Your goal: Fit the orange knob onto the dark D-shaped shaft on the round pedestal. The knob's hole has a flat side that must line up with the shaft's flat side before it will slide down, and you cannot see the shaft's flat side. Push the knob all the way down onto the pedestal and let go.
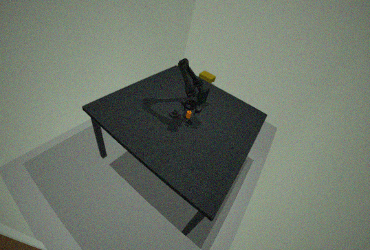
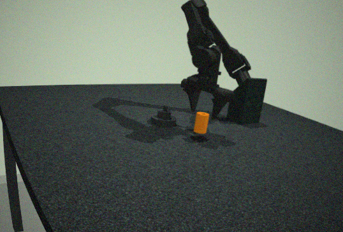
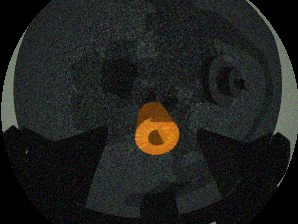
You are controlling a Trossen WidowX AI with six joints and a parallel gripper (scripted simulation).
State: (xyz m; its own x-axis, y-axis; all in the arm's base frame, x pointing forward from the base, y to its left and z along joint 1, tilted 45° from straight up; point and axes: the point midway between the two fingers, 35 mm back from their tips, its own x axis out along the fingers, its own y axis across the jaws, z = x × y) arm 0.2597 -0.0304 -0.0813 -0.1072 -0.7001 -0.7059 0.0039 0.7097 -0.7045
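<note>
My gripper tip is now 20 mm above the orange knob. Also, from my gripper tip: round dark pedestal 110 mm to the right, 60 mm ahead, 20 mm below.
</note>
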